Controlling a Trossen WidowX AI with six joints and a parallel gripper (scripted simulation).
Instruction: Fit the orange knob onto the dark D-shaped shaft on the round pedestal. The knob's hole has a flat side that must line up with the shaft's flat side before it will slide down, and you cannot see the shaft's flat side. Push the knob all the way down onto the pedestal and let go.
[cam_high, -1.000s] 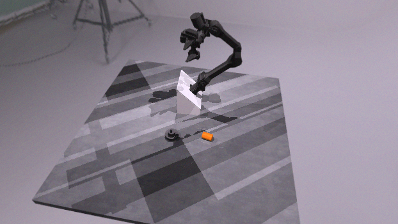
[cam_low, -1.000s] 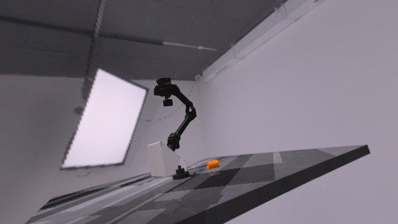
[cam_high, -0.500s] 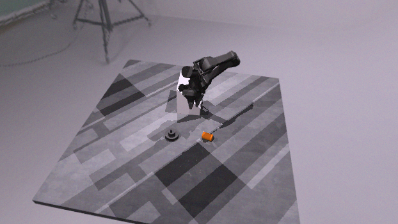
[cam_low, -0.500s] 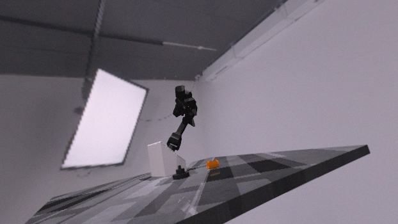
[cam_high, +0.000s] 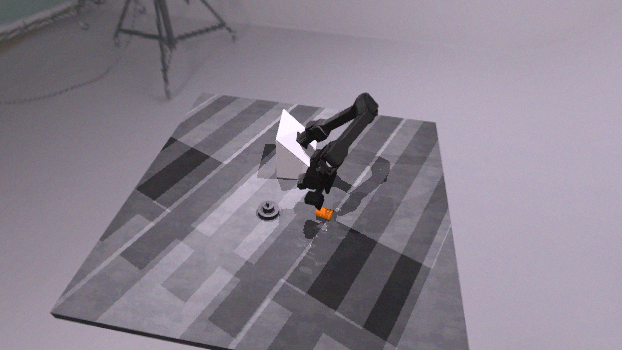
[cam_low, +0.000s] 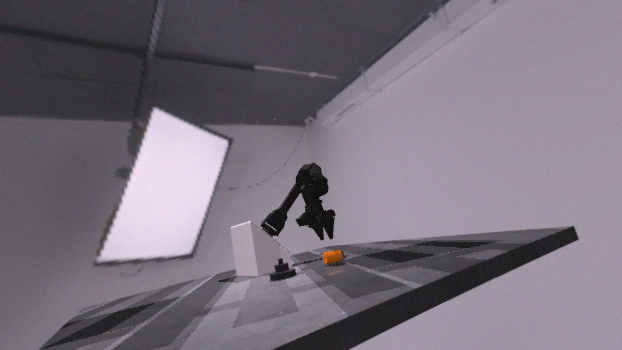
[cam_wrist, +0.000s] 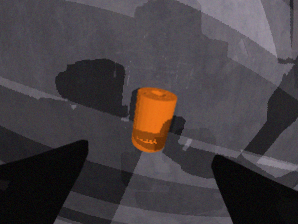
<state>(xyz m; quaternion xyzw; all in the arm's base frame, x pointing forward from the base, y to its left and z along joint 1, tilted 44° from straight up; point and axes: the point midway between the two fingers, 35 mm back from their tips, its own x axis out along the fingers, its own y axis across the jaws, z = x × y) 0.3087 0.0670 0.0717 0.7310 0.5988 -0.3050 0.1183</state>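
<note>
My gripper tip is 10 mm to the right of the orange knob and 60 mm above it. Round my gripper tip: dark pedestal 210 mm to the right, 50 mm below.
</note>
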